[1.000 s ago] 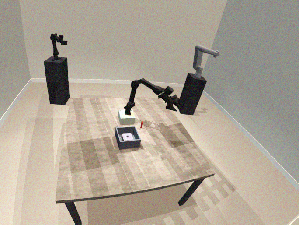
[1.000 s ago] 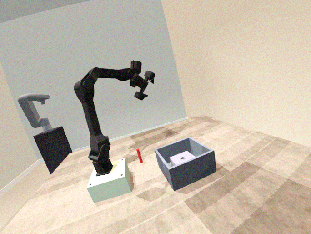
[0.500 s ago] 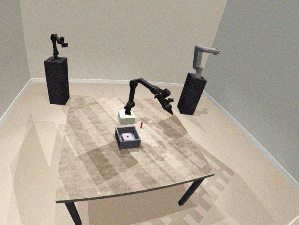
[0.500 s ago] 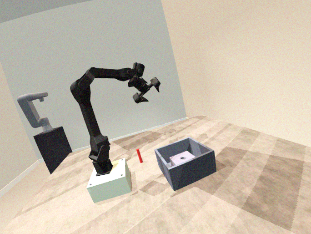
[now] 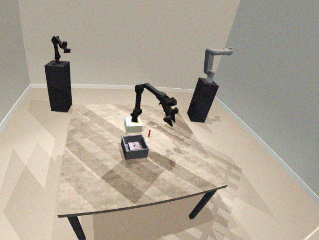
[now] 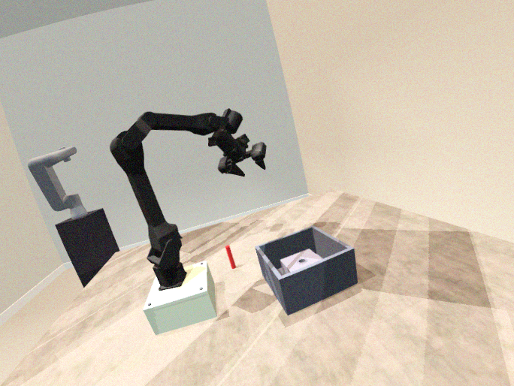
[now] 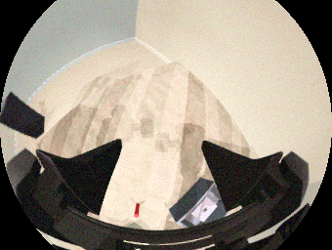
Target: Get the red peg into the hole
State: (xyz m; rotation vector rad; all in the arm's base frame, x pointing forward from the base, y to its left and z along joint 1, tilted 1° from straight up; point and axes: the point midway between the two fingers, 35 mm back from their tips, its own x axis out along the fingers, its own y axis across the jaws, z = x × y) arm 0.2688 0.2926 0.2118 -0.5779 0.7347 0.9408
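Right now the red peg is 230 mm below my gripper tip, 160 mm to the right of it and 140 mm behind it. Round my gripper tip: plate (310 mm to the right, 230 mm below, 70 mm ahead); then box (310 mm to the right, 240 mm below, 70 mm ahead).
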